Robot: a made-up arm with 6 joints.
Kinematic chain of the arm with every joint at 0, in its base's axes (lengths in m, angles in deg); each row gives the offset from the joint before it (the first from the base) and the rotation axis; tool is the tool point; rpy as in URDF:
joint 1: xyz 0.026 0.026 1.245 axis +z
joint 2: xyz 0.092 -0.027 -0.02 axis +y
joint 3: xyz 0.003 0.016 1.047 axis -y
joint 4: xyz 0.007 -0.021 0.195 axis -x
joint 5: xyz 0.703 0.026 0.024 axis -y
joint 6: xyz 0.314 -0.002 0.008 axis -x
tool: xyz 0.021 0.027 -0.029 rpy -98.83 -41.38 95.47
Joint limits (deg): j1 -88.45..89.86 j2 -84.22..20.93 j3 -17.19..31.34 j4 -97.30..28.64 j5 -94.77..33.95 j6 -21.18..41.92
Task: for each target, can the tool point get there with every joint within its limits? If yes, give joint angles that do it. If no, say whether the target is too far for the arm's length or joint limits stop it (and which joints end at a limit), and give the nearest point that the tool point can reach.
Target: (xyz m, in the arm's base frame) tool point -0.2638 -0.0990 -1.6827
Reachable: no: too far | nearest point 0.0010 -1.0434 1.6091 | short by 3.435 m
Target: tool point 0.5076 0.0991 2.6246
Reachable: yes | joints -9.05 -18.83 14.16 -28.50 -67.34 11.73
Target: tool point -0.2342 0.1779 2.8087
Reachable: yes | joints 37.66 -33.28 13.68 -82.80 -78.15 -16.43
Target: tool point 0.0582 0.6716 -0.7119
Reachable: no: joint limits stop it (at a limit: joint 2, joint 3, joint 6) | nearest point 0.0807 1.1226 1.6013 | short by 2.357 m
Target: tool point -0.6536 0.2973 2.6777
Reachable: yes | joints -5.89 -56.11 26.28 -45.78 -58.70 -5.14
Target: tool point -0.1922 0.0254 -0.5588
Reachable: no: joint limits stop it (at a limit: joint 1, joint 2, joint 3, joint 6) | nearest point 0.0001 -0.9935 1.6278 | short by 2.420 m
